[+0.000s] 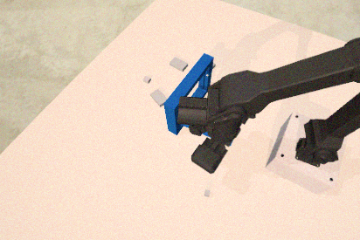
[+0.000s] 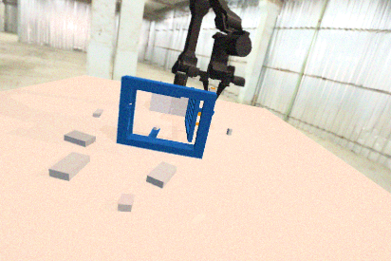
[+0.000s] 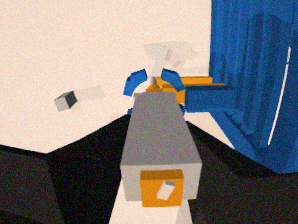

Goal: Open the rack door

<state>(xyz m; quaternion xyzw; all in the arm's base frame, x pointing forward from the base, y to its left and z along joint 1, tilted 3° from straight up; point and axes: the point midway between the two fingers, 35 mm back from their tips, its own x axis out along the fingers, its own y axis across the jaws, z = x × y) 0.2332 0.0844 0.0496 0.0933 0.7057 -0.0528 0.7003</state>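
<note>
Now: the tiny block 10 mm behind my gripper tip, 100 mm to the left of it and 100 mm below it.
</note>
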